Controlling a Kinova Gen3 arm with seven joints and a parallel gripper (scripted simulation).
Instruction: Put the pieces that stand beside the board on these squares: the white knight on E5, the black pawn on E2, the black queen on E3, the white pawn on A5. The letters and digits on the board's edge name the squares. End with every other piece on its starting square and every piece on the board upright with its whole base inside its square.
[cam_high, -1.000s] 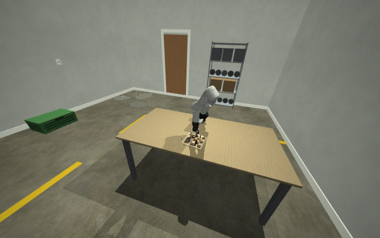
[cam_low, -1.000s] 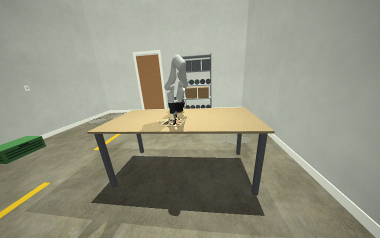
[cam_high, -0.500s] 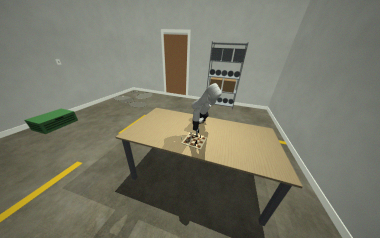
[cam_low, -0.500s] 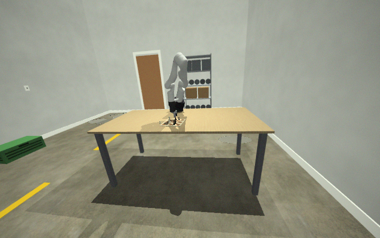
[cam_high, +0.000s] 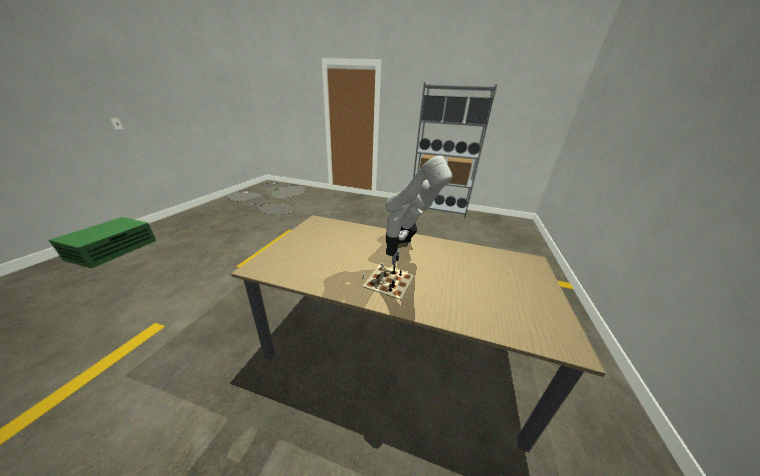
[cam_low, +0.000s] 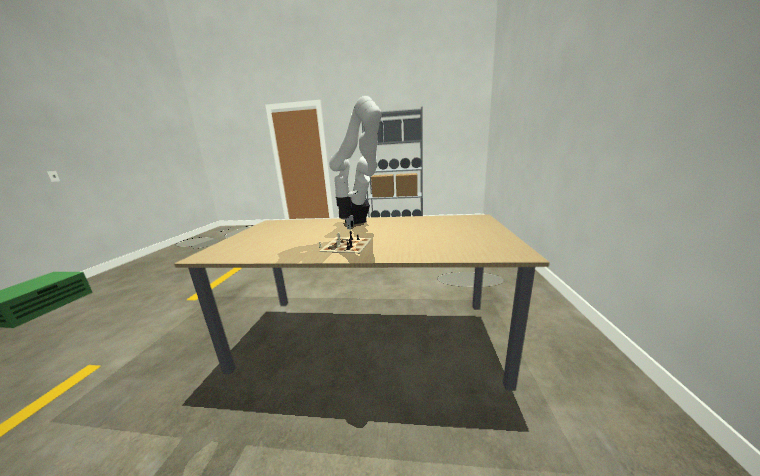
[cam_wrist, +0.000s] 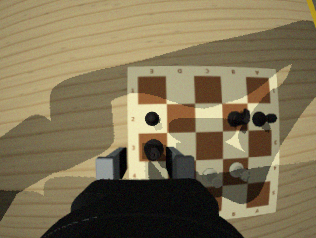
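My hand is 140 mm short of the white pawn, 110 mm to the left of it and 80 mm above it. The rest, counted from my hand: black pawn (70 mm below, 40 mm to the left); chessboard (90 mm below, 80 mm ahead, 20 mm to the left); black queen (60 mm below).
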